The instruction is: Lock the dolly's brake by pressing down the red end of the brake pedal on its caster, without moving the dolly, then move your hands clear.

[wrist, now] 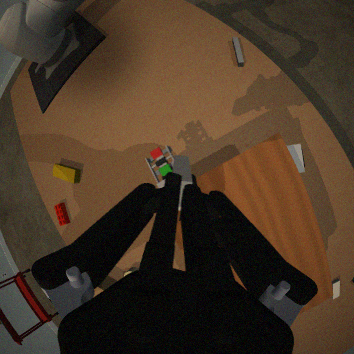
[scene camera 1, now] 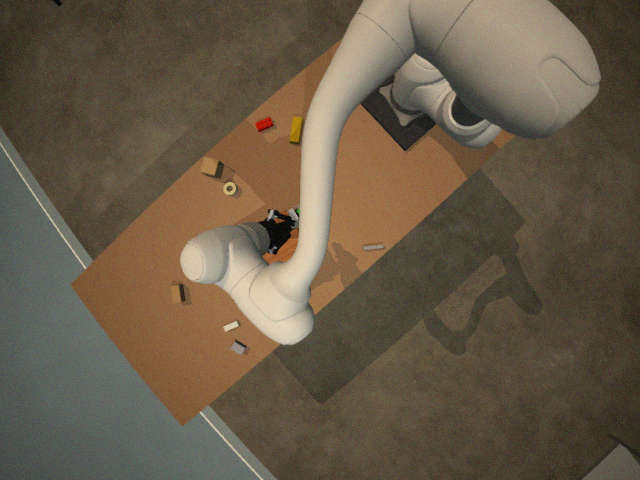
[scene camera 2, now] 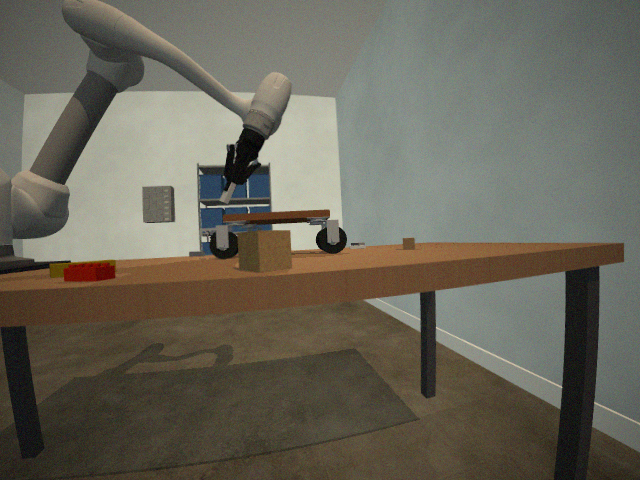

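Seen in the pictures: gripper, between the fingertips: (wrist: 179,166) (scene camera 1: 298,222) (scene camera 2: 223,202); arm's base, origin of its link: (wrist: 60,49) (scene camera 1: 409,98).
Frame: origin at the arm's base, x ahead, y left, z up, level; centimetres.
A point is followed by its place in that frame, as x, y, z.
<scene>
The dolly's wooden deck (scene camera 1: 286,251) @(69.4, 28.8, 11.1) (scene camera 2: 279,215) @(78.6, 16.6, 10.1) (wrist: 270,200) @(69.8, 31.0, 11.1) stands on casters on the table. The pedal's red end (wrist: 156,152) @(55.9, 18.6, 7.6) and green end (wrist: 165,170) @(59.2, 18.6, 7.3) show between the grey sides of the near caster in the wrist view. The green end (scene camera 1: 298,210) @(59.1, 18.1, 7.3) also shows beside the arm in scene camera 1, where the red end is hidden. My gripper (scene camera 1: 294,221) @(60.7, 22.8, 15.7) (scene camera 2: 225,196) @(60.7, 22.8, 15.7) (wrist: 179,166) @(60.7, 22.8, 15.7) is shut and empty. Its tips are above the deck's left end in scene camera 2, apart from it, and appear just right of the green end in the wrist view. Contact with the pedal does not show.
A red brick (scene camera 1: 264,124) @(54.2, -19.2, 0.5) (scene camera 2: 89,271) @(56.0, -21.4, 0.0) (wrist: 61,214) @(54.7, -18.5, 0.6), a yellow block (scene camera 1: 296,130) @(44.8, -10.4, 1.0) (wrist: 65,173) @(45.5, -9.9, 0.9), a wooden cube (scene camera 1: 210,166) @(79.7, -13.6, 4.7) (scene camera 2: 268,250) @(81.2, -17.1, 1.7) and a ring (scene camera 1: 225,189) @(79.7, -4.2, 1.1) lie on one side. A grey bar (scene camera 1: 373,247) @(41.9, 43.0, 0.5) (wrist: 238,51) @(42.7, 42.6, 0.5) and a white block (scene camera 1: 231,326) @(104.0, 42.6, -0.2) lie near the opposite edge.
</scene>
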